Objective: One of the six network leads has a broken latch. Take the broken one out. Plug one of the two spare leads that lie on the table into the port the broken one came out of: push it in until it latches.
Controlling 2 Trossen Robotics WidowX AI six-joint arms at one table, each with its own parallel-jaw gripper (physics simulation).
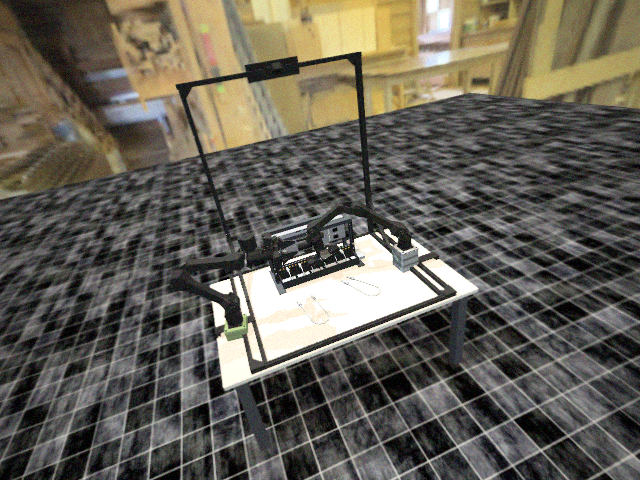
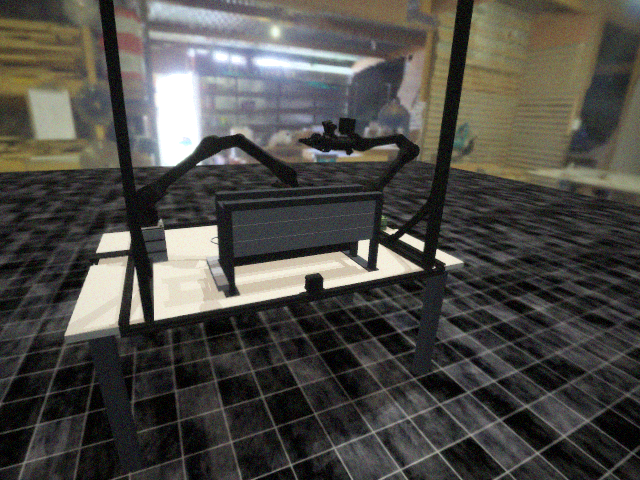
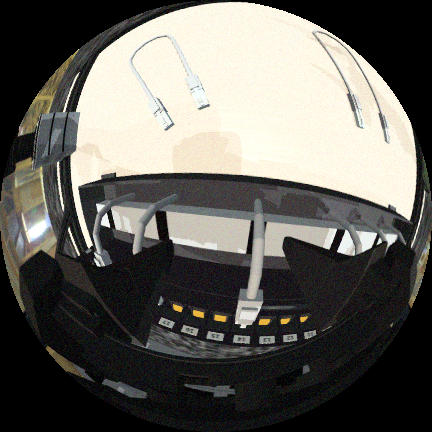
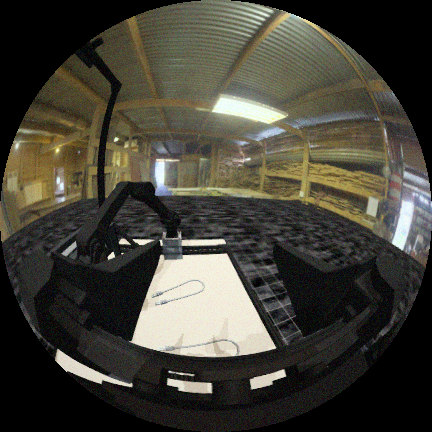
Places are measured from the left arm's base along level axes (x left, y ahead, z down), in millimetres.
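Where they show: left gripper, fingertip midpoint: point(image 1: 326, 265) point(image 3: 229, 244); right gripper, fingertip midpoint: point(image 1: 296, 246) point(image 2: 300, 141) point(image 4: 218, 248); left arm's base at its link origin: point(image 1: 405, 246) point(image 2: 146, 224) point(image 4: 171, 234); right arm's base at its link origin: point(image 1: 235, 322).
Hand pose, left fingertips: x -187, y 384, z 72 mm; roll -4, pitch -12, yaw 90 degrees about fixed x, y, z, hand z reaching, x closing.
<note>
Each offset is from my left fingertips to the top centre of the thing. "*": to the spot under its first point.
The patch rack @[dx -73, dy +42, dz -212 mm] point(image 1: 323, 272) point(image 2: 305, 227) stands at the back of the table with network leads plugged in. My left gripper point(image 3: 229, 244) is open; its fingers stand on either side of a plug @[* dx -15, dy +17, dz -41 mm] point(image 3: 249, 306) at the port labelled 14, touching neither side of it. Which latch is broken cannot be told. One spare lead @[* dx +113, dy -74, dz +42 mm] point(image 3: 162, 115) point(image 4: 161, 302) lies on the table toward the grey arm base. The other spare lead point(image 3: 356, 111) point(image 4: 168, 348) lies further toward the right arm's side. My right gripper point(image 2: 301, 140) point(image 4: 218, 248) is open and empty, high above the table.
More grey leads @[dx +26, dy -52, dz -28 mm] point(image 3: 145, 225) @[dx +20, dy +91, dz -28 mm] point(image 3: 355, 237) arch from the rack on both sides of the left gripper. The grey arm base point(image 1: 404, 257) point(image 3: 57, 137) and green arm base point(image 1: 236, 329) stand at the table's sides. A black overhead frame point(image 1: 363, 129) rises behind the rack.
</note>
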